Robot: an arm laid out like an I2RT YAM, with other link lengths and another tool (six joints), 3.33 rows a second.
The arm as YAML. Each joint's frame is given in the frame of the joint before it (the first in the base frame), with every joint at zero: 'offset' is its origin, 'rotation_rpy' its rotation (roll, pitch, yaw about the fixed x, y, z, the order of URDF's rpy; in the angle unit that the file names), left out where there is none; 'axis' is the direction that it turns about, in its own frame. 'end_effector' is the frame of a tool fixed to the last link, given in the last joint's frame.
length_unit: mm
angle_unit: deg
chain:
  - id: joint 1
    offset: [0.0, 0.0, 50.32]
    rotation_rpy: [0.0, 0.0, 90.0]
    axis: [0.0, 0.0, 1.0]
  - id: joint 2
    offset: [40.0, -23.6, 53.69]
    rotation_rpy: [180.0, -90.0, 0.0]
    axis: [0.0, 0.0, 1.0]
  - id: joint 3
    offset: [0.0, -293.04, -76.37]
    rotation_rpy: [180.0, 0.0, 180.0]
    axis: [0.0, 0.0, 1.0]
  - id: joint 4
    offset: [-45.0, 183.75, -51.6]
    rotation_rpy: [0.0, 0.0, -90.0]
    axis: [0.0, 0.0, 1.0]
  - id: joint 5
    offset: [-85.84, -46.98, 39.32]
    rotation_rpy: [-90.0, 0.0, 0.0]
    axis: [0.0, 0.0, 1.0]
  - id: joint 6
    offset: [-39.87, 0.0, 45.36]
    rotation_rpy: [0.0, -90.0, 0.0]
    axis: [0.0, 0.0, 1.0]
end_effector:
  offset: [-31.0, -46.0, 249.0]
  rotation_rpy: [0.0, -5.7, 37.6]
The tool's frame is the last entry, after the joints.
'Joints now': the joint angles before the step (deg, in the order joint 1, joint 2, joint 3, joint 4, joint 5, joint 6). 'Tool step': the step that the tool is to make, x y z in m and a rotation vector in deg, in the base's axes. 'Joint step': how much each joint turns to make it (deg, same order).
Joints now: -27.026 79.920 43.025 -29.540 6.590 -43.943
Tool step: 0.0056 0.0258 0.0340 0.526 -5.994 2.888
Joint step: 1.381 -9.372 -0.114 -4.121 -3.473 0.025
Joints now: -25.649 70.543 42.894 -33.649 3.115 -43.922
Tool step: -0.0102 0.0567 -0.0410 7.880 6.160 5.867
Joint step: 4.020 3.607 -0.783 -4.417 -5.086 0.260
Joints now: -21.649 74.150 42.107 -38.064 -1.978 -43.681
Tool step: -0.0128 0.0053 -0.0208 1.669 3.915 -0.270
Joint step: 0.137 3.209 -0.796 -0.235 0.017 0.421
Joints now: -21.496 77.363 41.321 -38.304 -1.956 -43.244
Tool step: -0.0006 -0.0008 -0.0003 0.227 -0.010 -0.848
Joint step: -0.011 0.050 -0.002 0.007 0.019 0.864
